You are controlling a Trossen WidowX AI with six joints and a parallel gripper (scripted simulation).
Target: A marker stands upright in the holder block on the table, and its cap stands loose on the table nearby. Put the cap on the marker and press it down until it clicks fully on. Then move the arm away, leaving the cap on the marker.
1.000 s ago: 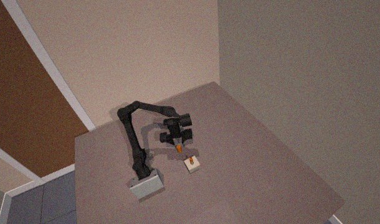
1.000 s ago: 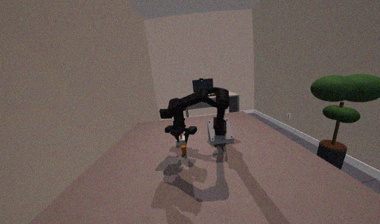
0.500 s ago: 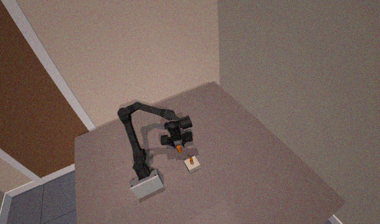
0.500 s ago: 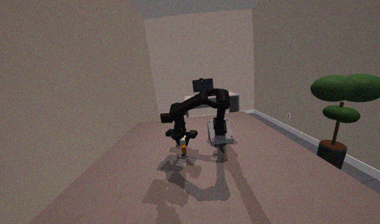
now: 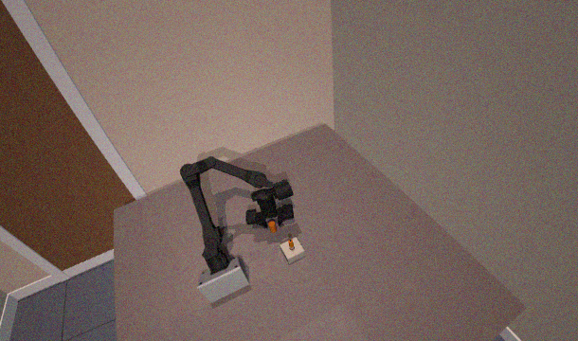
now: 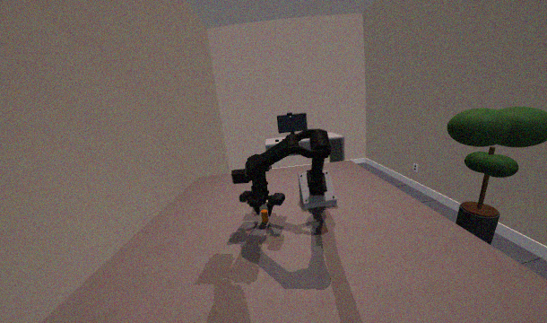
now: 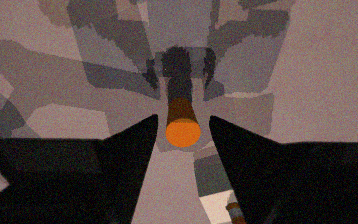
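Now: gripper tip right at the orange cap. From my gripper tip the other things lie so: holder block (3 cm ahead, 14 cm to the right, 1 cm below).
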